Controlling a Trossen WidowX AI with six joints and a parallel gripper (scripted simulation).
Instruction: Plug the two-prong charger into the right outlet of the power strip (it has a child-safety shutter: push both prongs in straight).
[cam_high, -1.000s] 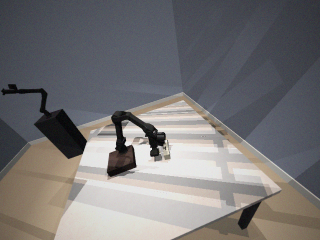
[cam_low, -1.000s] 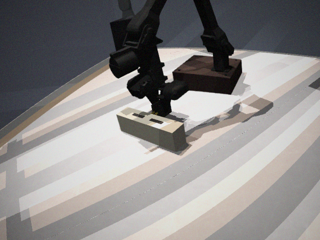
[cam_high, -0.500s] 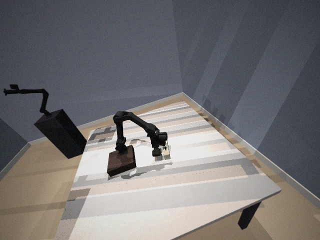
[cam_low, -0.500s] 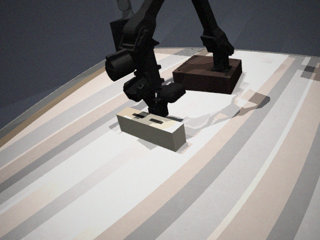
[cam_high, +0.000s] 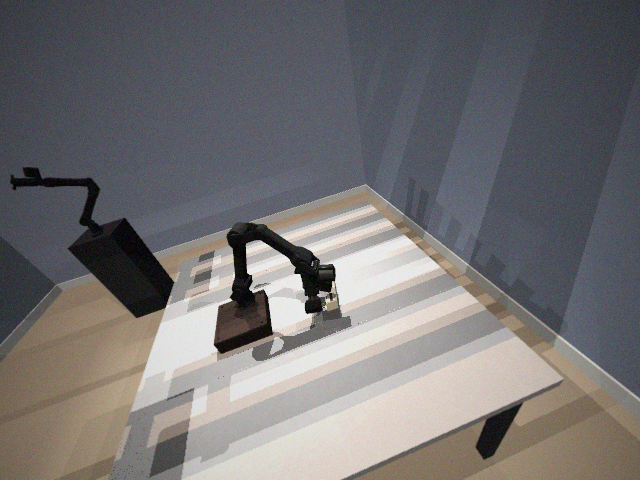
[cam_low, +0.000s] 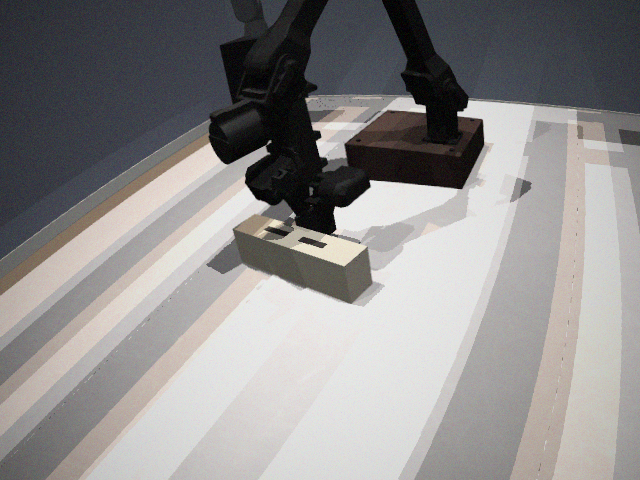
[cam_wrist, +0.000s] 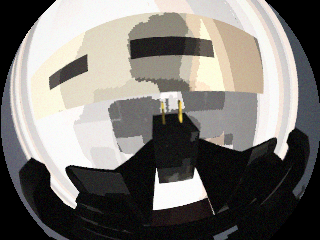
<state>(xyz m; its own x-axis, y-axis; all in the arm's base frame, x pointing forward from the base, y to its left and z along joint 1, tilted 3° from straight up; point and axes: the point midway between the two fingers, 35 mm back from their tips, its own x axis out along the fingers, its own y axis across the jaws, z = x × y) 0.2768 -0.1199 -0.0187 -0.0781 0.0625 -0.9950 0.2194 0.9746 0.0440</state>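
My gripper tip is 2 cm short of the two-prong charger and 1 cm below it.
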